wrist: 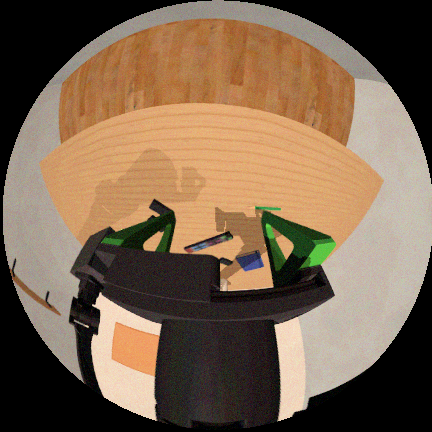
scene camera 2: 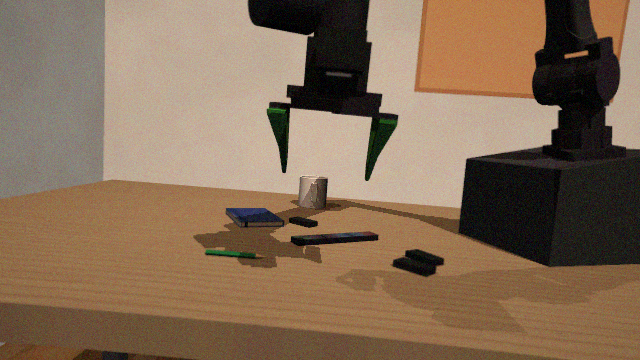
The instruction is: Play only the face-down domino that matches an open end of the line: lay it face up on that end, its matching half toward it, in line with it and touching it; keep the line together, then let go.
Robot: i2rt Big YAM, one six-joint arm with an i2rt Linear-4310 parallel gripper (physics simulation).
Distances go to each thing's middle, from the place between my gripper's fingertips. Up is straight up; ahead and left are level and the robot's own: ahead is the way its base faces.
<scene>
Right now my hand is 80 mm short of the whitish mug (scene camera 2: pixel 312 189), 540 mm to the left of it and 90 mm above it.
</scene>
